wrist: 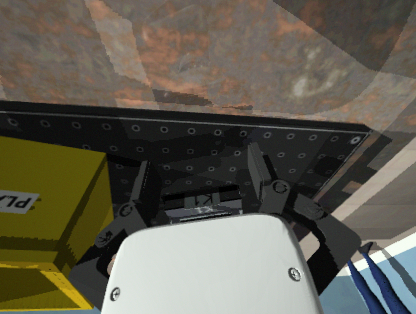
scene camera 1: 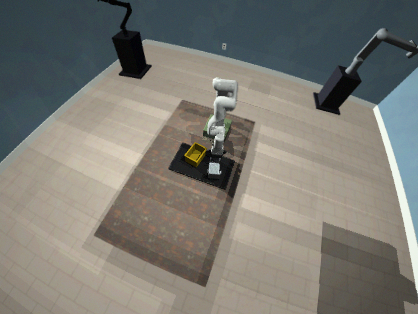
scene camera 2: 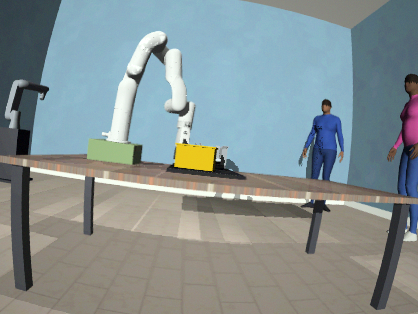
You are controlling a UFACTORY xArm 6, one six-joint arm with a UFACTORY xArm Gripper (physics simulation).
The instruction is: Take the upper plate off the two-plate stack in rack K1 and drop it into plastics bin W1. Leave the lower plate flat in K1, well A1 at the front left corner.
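Places are measured from the arm's base along level axes (x ahead, y left, z up), in millimetres.
Pixels of known places: gripper, fingertip midpoint: [wrist: 201, 162] [scene camera 1: 216, 155]; arm's base, link origin: [scene camera 1: 218, 125] [scene camera 2: 118, 141].
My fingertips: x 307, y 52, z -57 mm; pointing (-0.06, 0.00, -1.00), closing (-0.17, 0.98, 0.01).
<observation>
Ahead of a thing's pixels: the offset from my fingertips to its middle. Level surfaces: height alone.
My gripper [scene camera 1: 215, 161] [wrist: 201, 162] is open and empty, low over the black board, at rack K1. In the wrist view its fingers stand apart above and to either side of the K1 label. Rack K1 @[dx +154, dy +13, dz +36 mm] [wrist: 204, 210] is mostly hidden there behind the white gripper housing. The white plate stack [scene camera 1: 214, 169] [scene camera 2: 224, 151] shows at the gripper; I cannot tell the upper plate from the lower one, nor see well A1. Yellow plastics bin W1 @[dx +64, dy -174, dz +27 mm] [scene camera 1: 192, 160] [scene camera 2: 195, 157] [wrist: 65, 200] stands beside the rack and hides the fingers in scene camera 2.
The black perforated board @[dx +110, dy -97, dz -29 mm] [scene camera 1: 177, 164] [scene camera 2: 235, 175] [wrist: 205, 142] lies on the speckled table @[dz -36 mm] [scene camera 1: 160, 215] [scene camera 2: 300, 187] [wrist: 200, 50]. The arm stands on a green base [scene camera 2: 114, 151]. A person in blue [scene camera 2: 327, 135] and one in pink [scene camera 2: 411, 125] stand beyond the table.
</observation>
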